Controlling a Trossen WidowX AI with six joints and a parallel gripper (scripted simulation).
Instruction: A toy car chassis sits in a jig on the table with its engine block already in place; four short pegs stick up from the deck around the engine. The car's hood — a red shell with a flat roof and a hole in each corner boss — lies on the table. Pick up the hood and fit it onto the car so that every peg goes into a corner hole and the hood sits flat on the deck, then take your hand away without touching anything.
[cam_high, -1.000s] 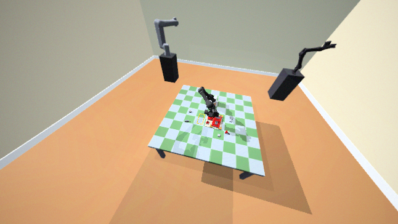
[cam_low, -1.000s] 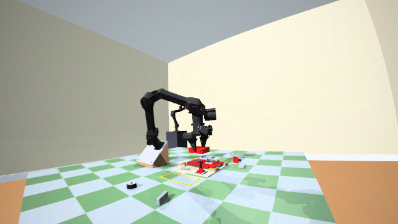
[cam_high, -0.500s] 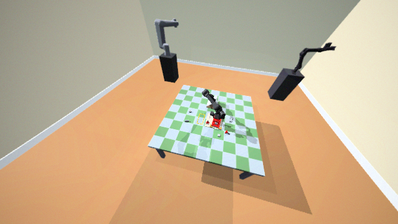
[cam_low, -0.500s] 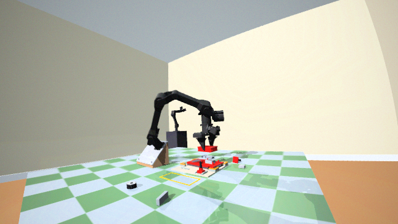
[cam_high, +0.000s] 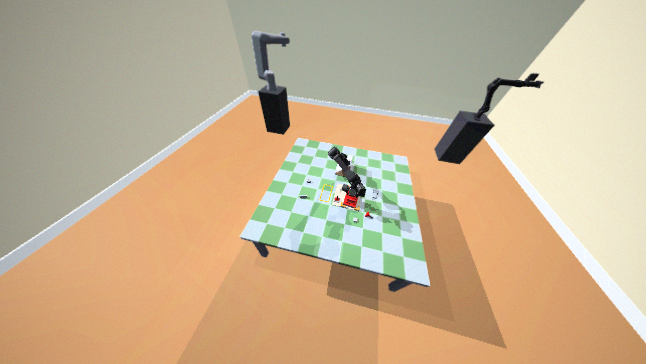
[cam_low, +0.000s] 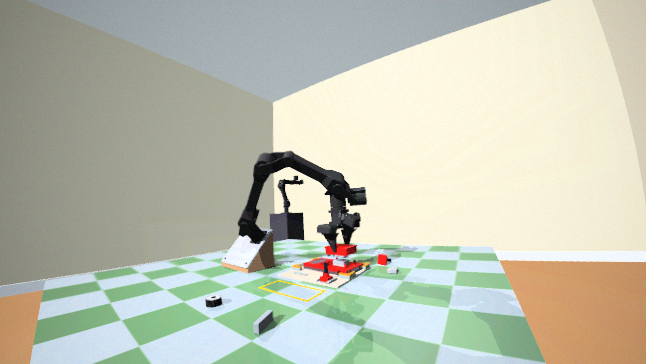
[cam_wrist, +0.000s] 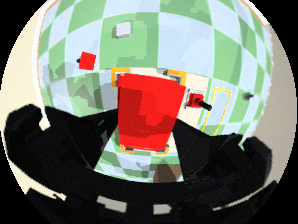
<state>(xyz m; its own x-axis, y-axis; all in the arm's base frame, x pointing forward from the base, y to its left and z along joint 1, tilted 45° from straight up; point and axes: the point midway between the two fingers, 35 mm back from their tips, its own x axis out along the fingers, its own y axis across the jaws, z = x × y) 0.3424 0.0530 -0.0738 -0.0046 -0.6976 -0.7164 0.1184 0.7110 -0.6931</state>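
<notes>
Now: the grey engine block 10 mm to the left of my gripper tip and 50 mm below it. From my gripper tip the other things lie so: red hood: 10 mm above; then black wheel: 140 mm behind, 410 mm to the right, 70 mm below; then beige jig: 50 mm behind, 20 mm to the right, 70 mm below.
</notes>
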